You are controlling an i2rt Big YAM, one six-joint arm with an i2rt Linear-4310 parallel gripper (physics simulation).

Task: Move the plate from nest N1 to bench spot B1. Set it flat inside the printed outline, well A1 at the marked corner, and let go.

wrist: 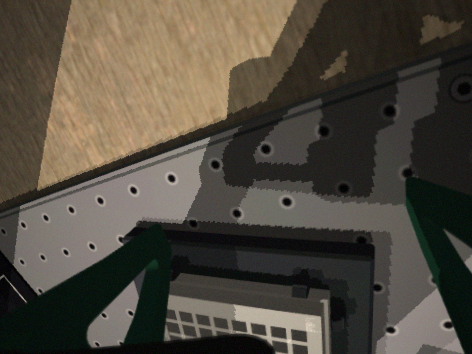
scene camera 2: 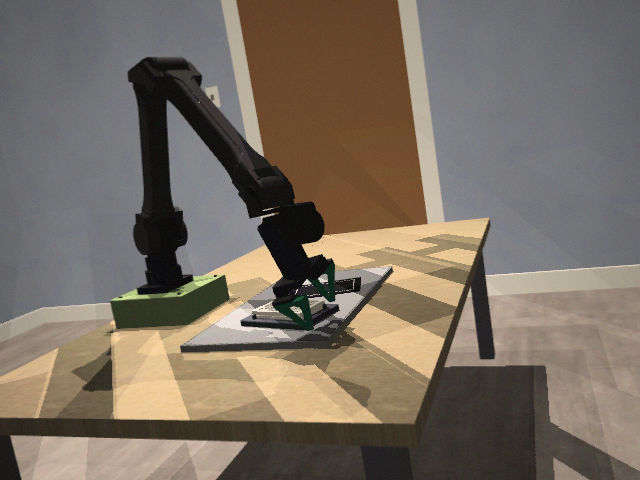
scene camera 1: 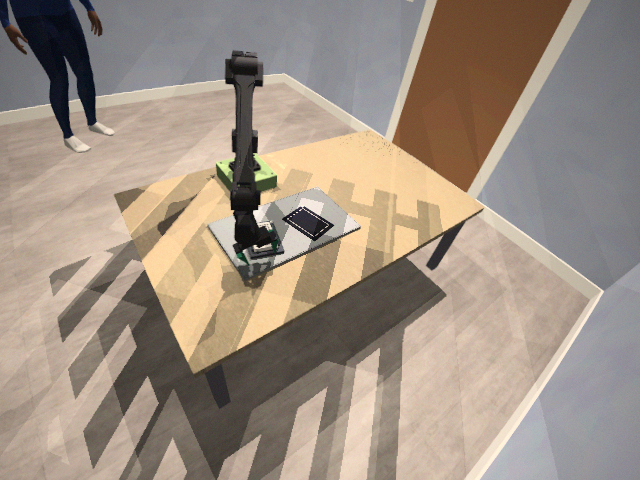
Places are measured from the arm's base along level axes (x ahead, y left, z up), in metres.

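Where they show: gripper, fingertip midpoint: (wrist: pixel 280 215) (scene camera 2: pixel 322 315) (scene camera 1: pixel 262 258); arm's base, link origin: (scene camera 2: pixel 166 287).
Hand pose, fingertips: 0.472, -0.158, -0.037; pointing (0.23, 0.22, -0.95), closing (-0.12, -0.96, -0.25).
Observation:
Things, the pixels of their top centre, and the offset from my fingertips, as dx, dy, dz. "spot": a spot on its surface instead. Level surfaces: height alone.
- white plate, top centre: (scene camera 2: pixel 287 305) (scene camera 1: pixel 262 234) -0.094, +0.049, +0.008
- dark nest, top centre: (scene camera 2: pixel 288 307) (scene camera 1: pixel 262 235) -0.094, +0.049, +0.003
- dark printed outline, surface spot: (scene camera 2: pixel 354 284) spot: -0.030, +0.274, -0.016
- wooden table, surface height: dz -0.031
The white plate (scene camera 1: pixel 264 226) (scene camera 2: pixel 268 310) (wrist: pixel 265 312) lies in the dark nest (scene camera 1: pixel 273 253) (scene camera 2: pixel 279 323) (wrist: pixel 357 285) on the grey board. Its wells show in the wrist view; its near part is hidden by the gripper body. My gripper (scene camera 1: pixel 258 252) (scene camera 2: pixel 320 314) (wrist: pixel 280 215) is open and empty. Its green fingers stand wide apart, low over the nest's outer side, one toward each end of the plate. The dark printed outline (scene camera 1: pixel 308 223) (scene camera 2: pixel 354 284) lies on the board beside the nest. I cannot make out its marked corner.
The grey perforated board (scene camera 1: pixel 341 222) (scene camera 2: pixel 222 335) (wrist: pixel 150 190) lies on the wooden table (scene camera 1: pixel 217 335) (scene camera 2: pixel 206 397) (wrist: pixel 150 75). The green base block (scene camera 1: pixel 266 180) (scene camera 2: pixel 155 312) stands behind it under the arm. A person (scene camera 1: pixel 62 56) stands beyond the table.

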